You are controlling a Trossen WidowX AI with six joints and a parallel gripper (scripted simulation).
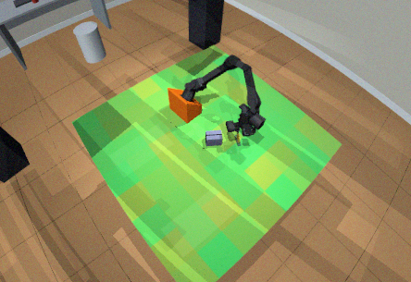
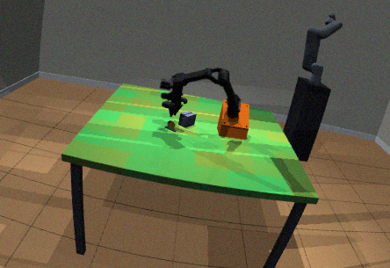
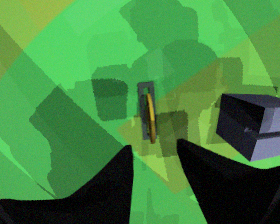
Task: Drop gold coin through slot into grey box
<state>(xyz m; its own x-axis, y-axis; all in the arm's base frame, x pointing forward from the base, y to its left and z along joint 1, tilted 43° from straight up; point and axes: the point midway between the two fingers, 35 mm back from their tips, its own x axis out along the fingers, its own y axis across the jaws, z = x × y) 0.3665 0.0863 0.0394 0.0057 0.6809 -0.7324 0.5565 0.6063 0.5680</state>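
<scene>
The gold coin lies 60 mm below my gripper tip.
</scene>
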